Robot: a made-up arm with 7 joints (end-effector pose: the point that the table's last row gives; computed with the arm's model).
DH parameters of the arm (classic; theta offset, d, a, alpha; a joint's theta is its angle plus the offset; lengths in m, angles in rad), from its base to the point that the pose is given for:
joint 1: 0 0.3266 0 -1.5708
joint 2: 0 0 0 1.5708
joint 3: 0 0.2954 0.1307 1.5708
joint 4: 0 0 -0.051 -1.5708
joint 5: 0 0.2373 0 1.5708
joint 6: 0 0 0.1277 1.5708
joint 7: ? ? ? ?
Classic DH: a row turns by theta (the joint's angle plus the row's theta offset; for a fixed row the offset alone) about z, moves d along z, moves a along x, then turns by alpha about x.
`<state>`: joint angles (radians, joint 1 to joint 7).
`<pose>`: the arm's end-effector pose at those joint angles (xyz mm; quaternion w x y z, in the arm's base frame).
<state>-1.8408 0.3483 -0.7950 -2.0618 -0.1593 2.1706 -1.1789</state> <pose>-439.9 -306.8 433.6 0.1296 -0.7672 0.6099 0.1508</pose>
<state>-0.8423 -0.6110 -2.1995 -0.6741 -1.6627 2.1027 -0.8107</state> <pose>-515.7 141.6 738.4 0.0734 0.2297 -0.7119 -0.6596</pose>
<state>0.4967 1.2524 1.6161 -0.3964 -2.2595 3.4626 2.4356</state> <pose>253.6 394.8 571.5 0.8488 -0.4886 0.0947 -0.1784</pose>
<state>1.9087 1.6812 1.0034 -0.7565 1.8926 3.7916 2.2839</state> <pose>-264.1 330.9 77.8 0.1657 0.1703 -0.9588 -0.1555</pose>
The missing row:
joint 7: 0 0 0 0
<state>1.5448 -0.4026 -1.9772 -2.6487 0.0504 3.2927 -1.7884</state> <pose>349.8 -229.6 436.0 0.1281 0.7944 0.5335 0.2604</pose>
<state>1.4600 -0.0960 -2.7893 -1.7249 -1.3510 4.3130 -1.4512</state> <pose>105.4 -270.5 641.5 0.7464 0.2104 0.6249 0.0906</pose>
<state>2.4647 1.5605 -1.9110 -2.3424 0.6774 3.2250 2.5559</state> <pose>29.0 423.7 537.1 0.6862 -0.3793 0.4563 -0.4208</pose>
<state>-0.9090 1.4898 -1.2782 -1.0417 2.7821 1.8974 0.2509</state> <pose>-26.9 -647.8 255.1 0.3935 -0.1993 0.7465 -0.4982</pose>
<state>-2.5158 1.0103 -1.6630 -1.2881 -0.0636 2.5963 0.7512</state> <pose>-575.0 49.1 633.9 0.4980 -0.3200 -0.6441 -0.4846</pose>
